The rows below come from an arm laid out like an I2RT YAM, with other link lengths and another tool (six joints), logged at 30 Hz.
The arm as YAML. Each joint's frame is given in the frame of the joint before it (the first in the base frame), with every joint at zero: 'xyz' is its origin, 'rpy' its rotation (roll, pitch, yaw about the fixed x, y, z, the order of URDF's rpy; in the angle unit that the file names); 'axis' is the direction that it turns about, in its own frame. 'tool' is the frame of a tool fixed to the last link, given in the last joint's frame.
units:
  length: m
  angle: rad
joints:
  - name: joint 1
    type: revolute
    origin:
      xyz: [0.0, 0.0, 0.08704]
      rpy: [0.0, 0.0, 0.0]
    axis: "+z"
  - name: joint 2
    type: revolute
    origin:
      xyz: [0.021, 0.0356, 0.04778]
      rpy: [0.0, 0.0, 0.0]
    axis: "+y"
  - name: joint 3
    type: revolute
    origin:
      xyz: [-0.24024, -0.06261, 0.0]
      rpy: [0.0, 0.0, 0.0]
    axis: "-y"
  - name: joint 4
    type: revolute
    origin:
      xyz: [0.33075, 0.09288, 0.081]
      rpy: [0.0, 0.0, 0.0]
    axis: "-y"
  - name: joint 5
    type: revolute
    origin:
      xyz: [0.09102, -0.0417, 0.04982]
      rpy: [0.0, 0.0, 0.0]
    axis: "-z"
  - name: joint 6
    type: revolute
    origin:
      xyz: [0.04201, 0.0, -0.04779]
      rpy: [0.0, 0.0, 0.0]
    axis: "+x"
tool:
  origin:
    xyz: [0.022, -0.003, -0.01]
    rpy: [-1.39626, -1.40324, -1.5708]
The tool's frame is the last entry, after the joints.
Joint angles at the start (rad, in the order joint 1, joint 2, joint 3, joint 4, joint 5, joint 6):
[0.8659 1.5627 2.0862 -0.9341 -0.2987 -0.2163]
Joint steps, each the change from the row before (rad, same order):
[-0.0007 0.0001 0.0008 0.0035 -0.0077 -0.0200]
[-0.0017 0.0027 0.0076 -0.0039 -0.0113 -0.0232]
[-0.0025 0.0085 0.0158 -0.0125 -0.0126 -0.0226]
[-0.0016 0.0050 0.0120 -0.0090 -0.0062 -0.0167]
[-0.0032 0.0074 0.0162 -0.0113 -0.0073 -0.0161]
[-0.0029 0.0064 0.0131 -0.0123 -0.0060 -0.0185]
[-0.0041 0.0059 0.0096 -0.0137 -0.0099 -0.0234]
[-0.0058 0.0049 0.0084 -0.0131 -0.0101 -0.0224]
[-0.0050 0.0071 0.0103 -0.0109 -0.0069 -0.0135]
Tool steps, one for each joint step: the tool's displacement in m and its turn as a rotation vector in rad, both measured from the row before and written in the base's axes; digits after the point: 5 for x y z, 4 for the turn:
[0.00008 0.00014 0.00087 -0.0016 -0.0176 0.0140]
[-0.00014 -0.00043 0.00150 -0.0041 -0.0173 0.0174]
[0.00030 -0.00027 0.00123 -0.0080 -0.0124 0.0176]
[-0.00006 -0.00068 0.00152 -0.0052 -0.0113 0.0104]
[0.00046 -0.00094 0.00186 -0.0050 -0.0102 0.0096]
[0.00048 -0.00088 0.00092 -0.0083 -0.0106 0.0096]
[0.00089 -0.00083 -0.00036 -0.0119 -0.0107 0.0140]
[0.00130 -0.00135 -0.00034 -0.0110 -0.0100 0.0122]
[0.00161 -0.00071 -0.00024 -0.0077 -0.0044 0.0066]

